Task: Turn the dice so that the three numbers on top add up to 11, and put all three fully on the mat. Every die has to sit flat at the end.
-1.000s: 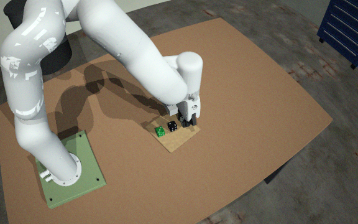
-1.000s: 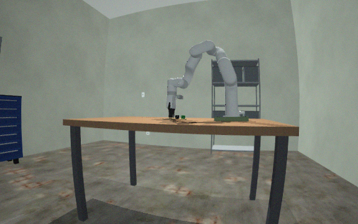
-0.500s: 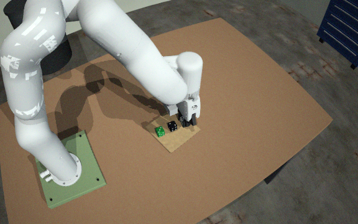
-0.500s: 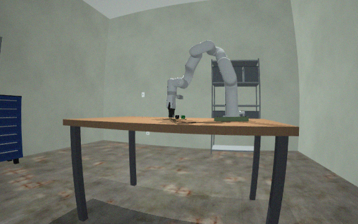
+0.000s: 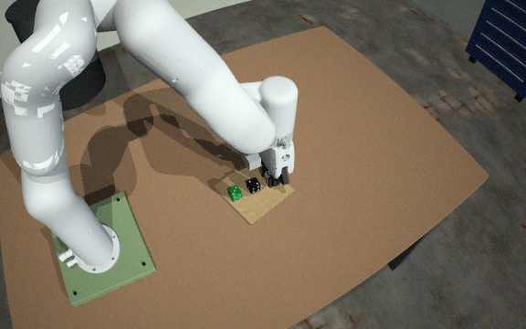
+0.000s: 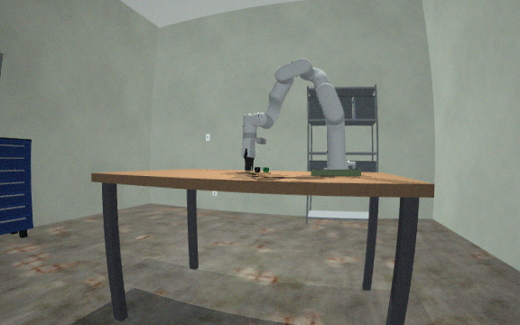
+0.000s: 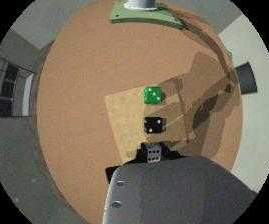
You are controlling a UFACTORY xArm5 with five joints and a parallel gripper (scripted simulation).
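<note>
Right now my hand is 1 cm above the white die. From my hand the other things lie so: tan mat 5 cm behind, 1 cm to the left, 3 cm below; then green die 10 cm behind, 2 cm to the left, 1 cm below; then black die 5 cm behind, 1 cm to the left, 1 cm below.
</note>
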